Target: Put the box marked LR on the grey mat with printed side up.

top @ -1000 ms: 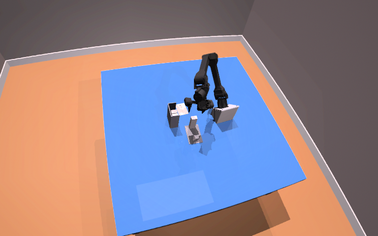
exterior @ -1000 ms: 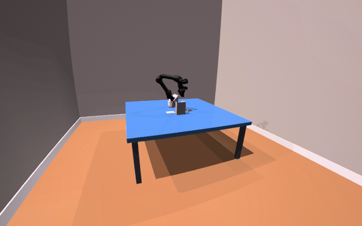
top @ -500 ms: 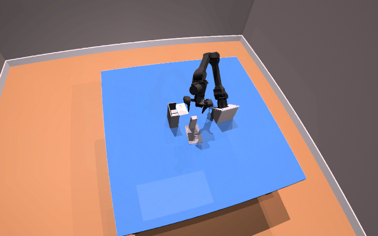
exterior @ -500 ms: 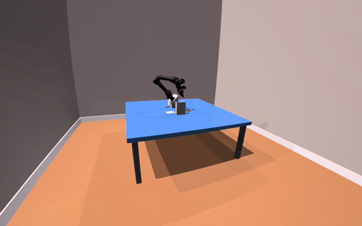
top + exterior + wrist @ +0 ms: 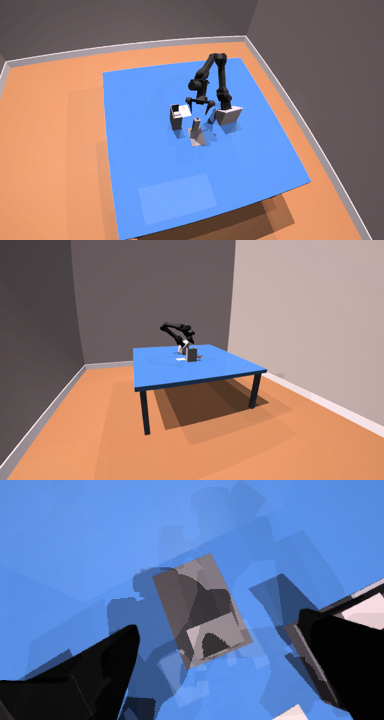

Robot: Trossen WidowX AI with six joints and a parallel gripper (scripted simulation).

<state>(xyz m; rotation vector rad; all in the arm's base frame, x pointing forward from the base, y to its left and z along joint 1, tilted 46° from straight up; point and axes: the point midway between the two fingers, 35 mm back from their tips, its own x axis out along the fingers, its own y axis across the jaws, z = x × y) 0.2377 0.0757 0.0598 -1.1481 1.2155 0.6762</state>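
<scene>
Now: the white box 1 cm to the right of my gripper tip and 12 cm below it. Round my gripper tip: flat white piece 1 cm ahead, 17 cm to the right, 18 cm below; then grey mat 1 cm ahead, 6 cm to the left, 18 cm below.
</scene>
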